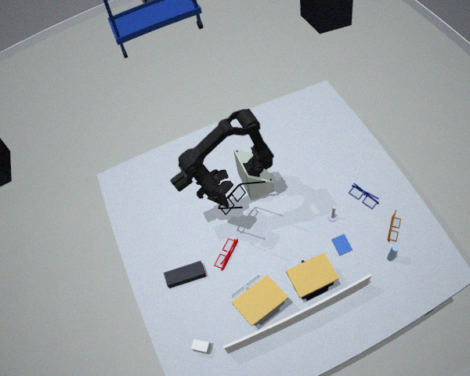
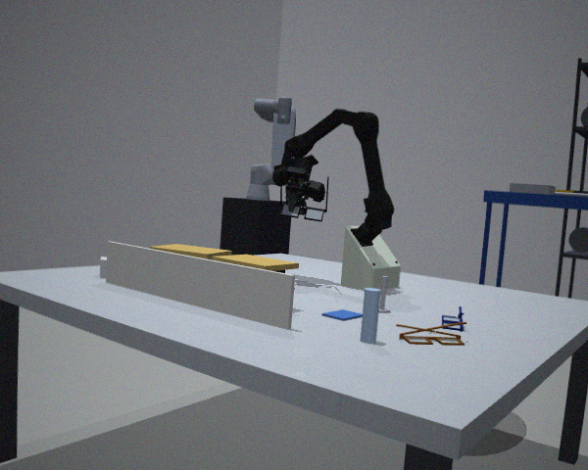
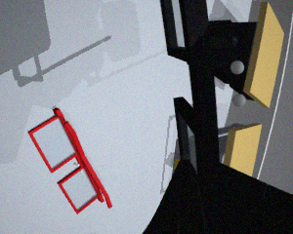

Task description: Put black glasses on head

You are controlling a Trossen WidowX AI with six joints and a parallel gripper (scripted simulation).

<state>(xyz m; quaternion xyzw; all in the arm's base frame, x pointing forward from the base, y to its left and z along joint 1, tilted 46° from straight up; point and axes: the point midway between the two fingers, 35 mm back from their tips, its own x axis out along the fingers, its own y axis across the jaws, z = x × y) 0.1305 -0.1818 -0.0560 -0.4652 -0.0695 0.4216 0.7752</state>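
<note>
Now: the dark display head 32 cm ahead of my gripper tip, 18 cm to the left of it and 15 cm below it. Round my gripper tip: grey peg: 12 cm ahead, 40 cm to the left, 19 cm below; then dark box: 10 cm ahead, 26 cm to the right, 19 cm below; then long white board: 46 cm ahead, 8 cm to the left, 16 cm below.
</note>
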